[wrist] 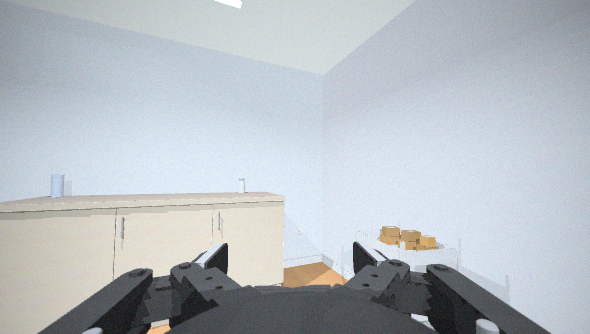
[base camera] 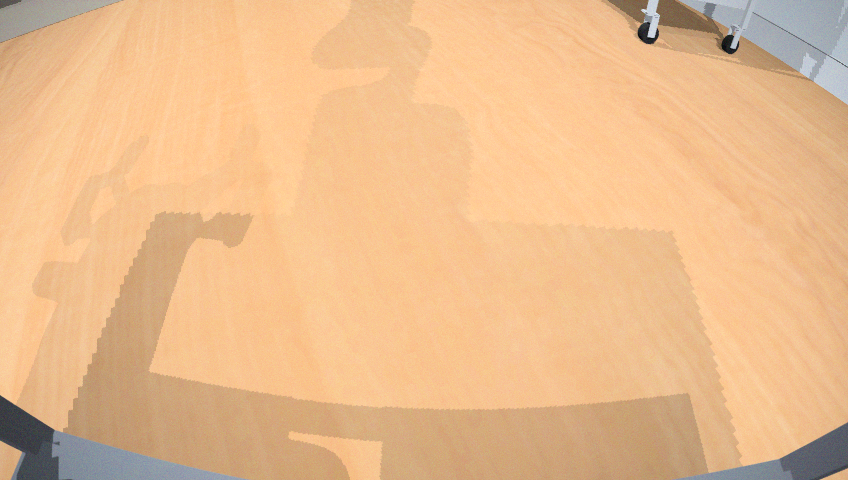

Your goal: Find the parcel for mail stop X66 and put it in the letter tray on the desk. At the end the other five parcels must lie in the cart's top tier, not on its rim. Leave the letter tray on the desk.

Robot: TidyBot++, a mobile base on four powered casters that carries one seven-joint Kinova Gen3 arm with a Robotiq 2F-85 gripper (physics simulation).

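Frame: origin at the arm's base, x back, y right, z up, level; metres.
Where they show: gripper, between the fingertips: [wrist: 291, 256].
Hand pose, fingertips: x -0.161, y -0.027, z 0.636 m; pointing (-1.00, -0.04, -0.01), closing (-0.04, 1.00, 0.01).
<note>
Each offset is from my fingertips to the top centre of the thing. "spot": to the spot under its first point.
My gripper [wrist: 291, 256] is open, with its two fingers wide apart and no object between them in the wrist view. The cart {spot: dx -0.936, dy +0.635, dz -0.337 m} [wrist: 425, 257] stands at the lower right of the wrist view, some way beyond the gripper. Several brown parcels {dx -1.173, dy +0.687, dz -0.268 m} [wrist: 411, 236] lie in its top tier, some on top of others; their labels are too small to read. Two of the cart's legs with black casters [base camera: 648, 32] [base camera: 730, 44] show at the top right of the base camera view. The desk and the letter tray cannot be made out in either view.
A long pale cabinet [wrist: 165, 235] with door handles stands at the left of the wrist view. A blue cylinder [wrist: 57, 185] and a small white bottle-like object [wrist: 242, 185] stand on it. Walls meet in a corner behind. My base's grey edge [base camera: 142, 457] shows below.
</note>
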